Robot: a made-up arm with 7 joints.
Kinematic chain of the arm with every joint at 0, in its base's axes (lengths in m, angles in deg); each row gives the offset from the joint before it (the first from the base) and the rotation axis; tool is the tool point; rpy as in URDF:
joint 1: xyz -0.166 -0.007 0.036 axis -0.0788 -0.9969 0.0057
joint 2: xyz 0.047 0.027 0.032 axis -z
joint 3: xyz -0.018 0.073 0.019 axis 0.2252 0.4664 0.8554
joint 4: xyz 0.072 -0.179 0 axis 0.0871 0.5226 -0.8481
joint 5: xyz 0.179 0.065 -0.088 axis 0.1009 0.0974 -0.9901
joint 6: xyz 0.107 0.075 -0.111 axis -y
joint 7: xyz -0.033 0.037 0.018 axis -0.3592 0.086 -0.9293
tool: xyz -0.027 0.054 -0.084 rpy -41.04 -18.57 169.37
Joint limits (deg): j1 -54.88..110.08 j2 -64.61..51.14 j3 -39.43..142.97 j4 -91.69..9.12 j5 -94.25..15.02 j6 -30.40..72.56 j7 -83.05..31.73
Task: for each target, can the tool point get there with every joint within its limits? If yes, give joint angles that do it. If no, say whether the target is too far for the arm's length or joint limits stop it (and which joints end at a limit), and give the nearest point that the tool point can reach.
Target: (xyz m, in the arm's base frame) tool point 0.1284 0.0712 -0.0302
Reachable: yes | joints 36.07 5.24 -8.19 -72.85 -80.89 30.53 -27.09
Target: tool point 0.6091 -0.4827 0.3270
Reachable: no: too far | nearest point 0.2761 -0.2288 0.2003 | short by 0.438 m
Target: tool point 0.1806 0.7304 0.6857
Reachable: no: too far | nearest point 0.0611 0.4154 0.3987 | short by 0.443 m
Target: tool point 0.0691 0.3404 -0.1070
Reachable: yes | joints 41.93 -23.99 20.90 -18.92 -9.73 46.01 -33.40
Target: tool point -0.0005 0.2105 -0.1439
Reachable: yes | joints -11.84 34.59 9.96 -76.48 0.07 -9.46 -29.53
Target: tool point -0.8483 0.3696 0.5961
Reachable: no: too far | nearest point -0.5502 0.2204 0.3342 | short by 0.424 m
